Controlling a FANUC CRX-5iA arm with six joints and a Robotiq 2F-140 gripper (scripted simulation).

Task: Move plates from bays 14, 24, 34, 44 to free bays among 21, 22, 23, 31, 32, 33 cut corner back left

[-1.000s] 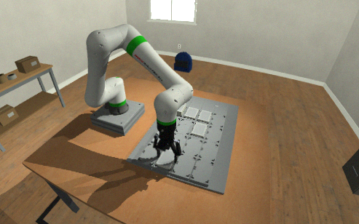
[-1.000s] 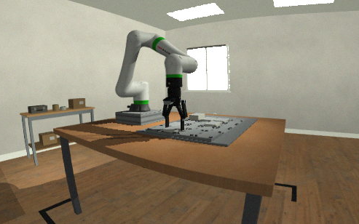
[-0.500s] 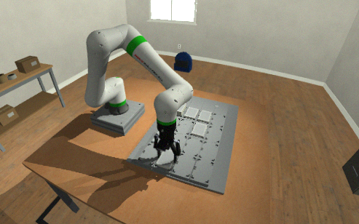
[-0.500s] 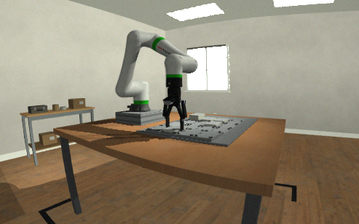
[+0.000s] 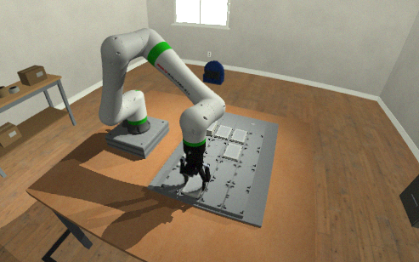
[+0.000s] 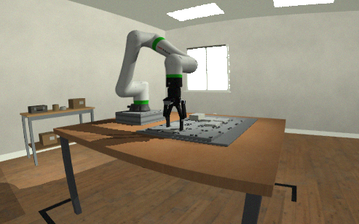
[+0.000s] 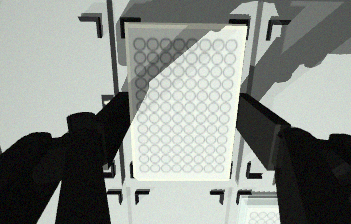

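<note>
My gripper is now 140 mm short of the bay label 43, 190 mm to the right of it and 40 mm above it. Also, from my hand: sealed 96-well plate 130 mm behind, 140 mm to the left, 40 mm below; sealed deep-well block 190 mm behind, 460 mm to the left, 20 mm below.
</note>
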